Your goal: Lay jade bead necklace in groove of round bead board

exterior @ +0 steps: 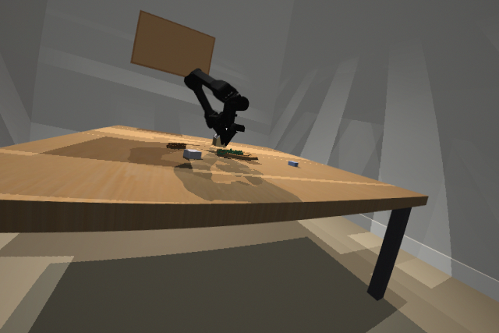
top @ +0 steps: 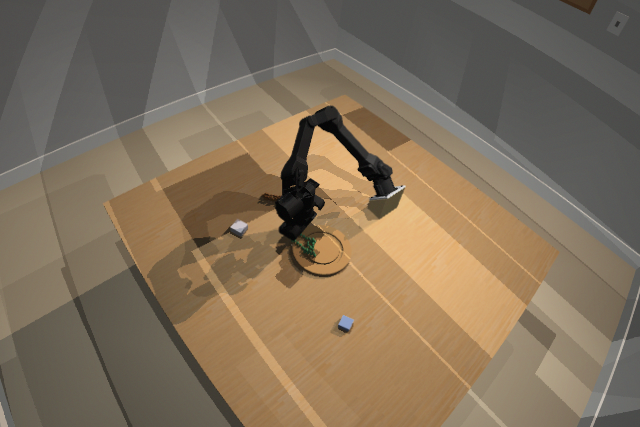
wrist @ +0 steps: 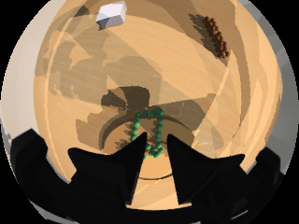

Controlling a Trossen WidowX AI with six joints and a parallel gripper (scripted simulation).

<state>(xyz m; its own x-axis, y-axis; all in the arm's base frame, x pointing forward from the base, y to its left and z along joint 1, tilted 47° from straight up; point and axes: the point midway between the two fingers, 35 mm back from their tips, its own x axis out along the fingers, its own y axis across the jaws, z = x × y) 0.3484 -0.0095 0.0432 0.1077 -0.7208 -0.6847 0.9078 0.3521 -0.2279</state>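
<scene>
Right now my gripper tip is 80 mm to the right of the round wooden bead board, 40 mm past it and 30 mm above it. From my gripper tip the other things lie so: blue block 340 mm to the left, 60 mm ahead, 30 mm below; then pale grey block 170 mm ahead, 130 mm to the right, 30 mm below.
</scene>
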